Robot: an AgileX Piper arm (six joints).
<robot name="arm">
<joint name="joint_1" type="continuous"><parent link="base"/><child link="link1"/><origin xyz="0.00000 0.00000 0.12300"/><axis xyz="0 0 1"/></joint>
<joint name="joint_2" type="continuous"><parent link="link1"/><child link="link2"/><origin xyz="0.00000 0.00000 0.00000" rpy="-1.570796 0.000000 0.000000"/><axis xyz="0 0 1"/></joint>
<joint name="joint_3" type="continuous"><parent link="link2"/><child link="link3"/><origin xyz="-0.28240 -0.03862 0.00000"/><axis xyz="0 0 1"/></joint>
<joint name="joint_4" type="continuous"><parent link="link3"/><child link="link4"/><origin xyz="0.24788 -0.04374 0.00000" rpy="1.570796 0.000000 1.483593"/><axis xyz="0 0 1"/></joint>
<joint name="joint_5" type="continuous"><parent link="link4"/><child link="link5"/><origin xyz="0.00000 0.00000 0.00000" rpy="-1.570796 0.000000 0.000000"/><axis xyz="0 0 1"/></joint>
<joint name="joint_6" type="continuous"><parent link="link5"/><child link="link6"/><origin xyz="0.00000 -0.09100 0.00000" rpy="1.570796 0.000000 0.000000"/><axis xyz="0 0 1"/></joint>
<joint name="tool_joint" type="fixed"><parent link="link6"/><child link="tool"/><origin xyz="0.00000 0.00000 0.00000"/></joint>
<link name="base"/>
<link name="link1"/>
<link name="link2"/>
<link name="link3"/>
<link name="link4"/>
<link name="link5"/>
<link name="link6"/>
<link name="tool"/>
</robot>
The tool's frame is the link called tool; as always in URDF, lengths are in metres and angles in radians. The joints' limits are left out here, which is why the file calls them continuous.
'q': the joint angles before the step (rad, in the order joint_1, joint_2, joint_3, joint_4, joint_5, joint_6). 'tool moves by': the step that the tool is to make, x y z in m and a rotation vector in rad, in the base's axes. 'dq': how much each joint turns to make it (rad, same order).
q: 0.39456, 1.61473, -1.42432, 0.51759, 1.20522, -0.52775
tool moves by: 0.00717, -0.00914, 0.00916, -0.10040, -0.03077, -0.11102
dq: -0.00001, -0.00002, -0.05262, -0.14682, 0.00562, 0.14346
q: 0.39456, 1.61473, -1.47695, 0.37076, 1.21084, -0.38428
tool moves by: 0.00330, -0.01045, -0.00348, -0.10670, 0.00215, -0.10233
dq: 0.00001, -0.00001, -0.00075, -0.13530, 0.00980, 0.12292
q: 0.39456, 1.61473, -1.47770, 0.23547, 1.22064, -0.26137
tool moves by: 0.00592, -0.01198, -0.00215, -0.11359, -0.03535, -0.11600
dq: -0.00002, 0.00090, -0.00001, -0.15778, -0.00899, 0.12991
